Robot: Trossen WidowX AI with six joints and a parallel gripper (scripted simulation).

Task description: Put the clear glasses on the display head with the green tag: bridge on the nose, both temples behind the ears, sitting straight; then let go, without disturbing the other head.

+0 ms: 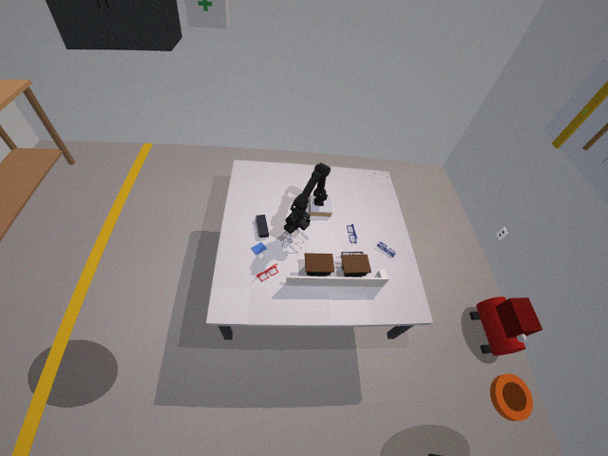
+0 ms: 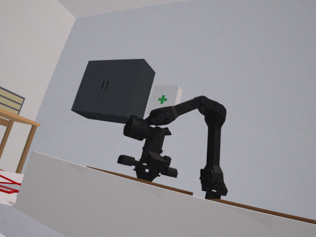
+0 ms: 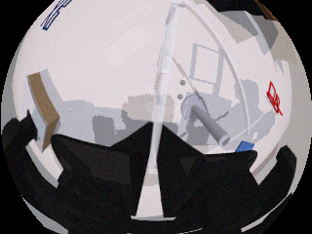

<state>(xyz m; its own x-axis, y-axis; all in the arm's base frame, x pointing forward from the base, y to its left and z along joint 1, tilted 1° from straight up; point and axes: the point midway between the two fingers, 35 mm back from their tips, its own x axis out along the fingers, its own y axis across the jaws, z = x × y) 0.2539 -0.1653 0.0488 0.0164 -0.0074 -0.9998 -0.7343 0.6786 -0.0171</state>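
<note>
The grey piece is 50 mm ahead of my gripper tip, 40 mm below it and 30 mm to the right of it. The rest, counted from my gripper tip: black case: 220 mm to the right, 40 mm below, 40 mm behind; blue cloth: 230 mm to the right, 120 mm ahead, 60 mm below; display head: 230 mm ahead, 130 mm to the left.
</note>
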